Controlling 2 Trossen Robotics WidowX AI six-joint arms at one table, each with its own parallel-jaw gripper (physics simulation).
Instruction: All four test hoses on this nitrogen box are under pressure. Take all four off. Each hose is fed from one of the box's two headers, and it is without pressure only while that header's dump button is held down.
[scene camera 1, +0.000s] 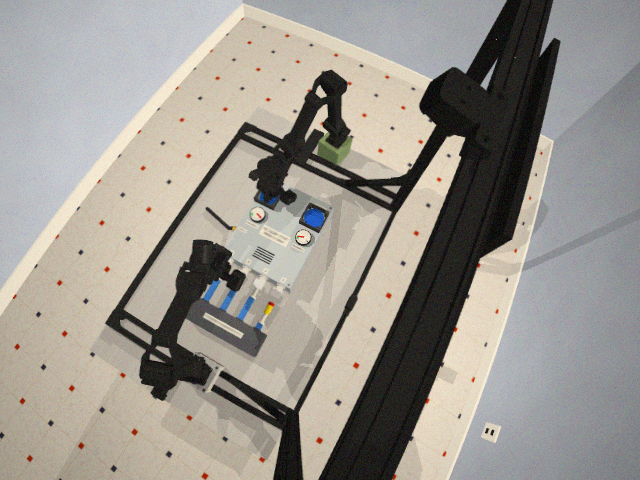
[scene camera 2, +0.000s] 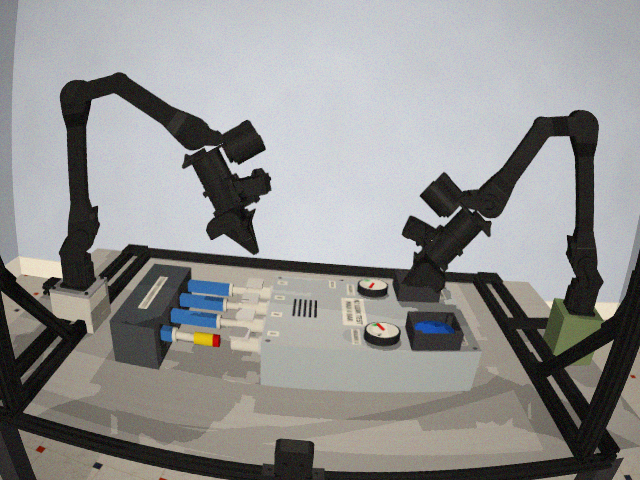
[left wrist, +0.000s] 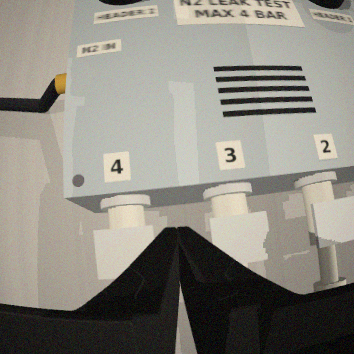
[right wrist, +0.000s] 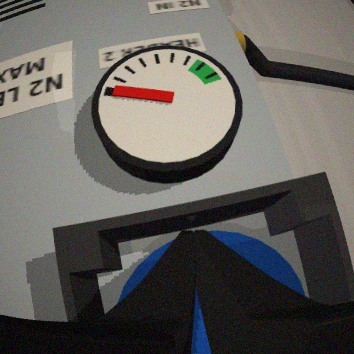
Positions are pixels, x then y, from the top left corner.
Labels:
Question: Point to my left gripper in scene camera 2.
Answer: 256, 253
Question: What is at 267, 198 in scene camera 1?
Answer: My right gripper.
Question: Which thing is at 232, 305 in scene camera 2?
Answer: A hose.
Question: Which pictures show my right gripper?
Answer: Scene camera 1, scene camera 2 and the right wrist view only.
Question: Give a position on a grey nitrogen box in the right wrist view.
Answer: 101, 181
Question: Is my left gripper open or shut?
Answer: Shut.

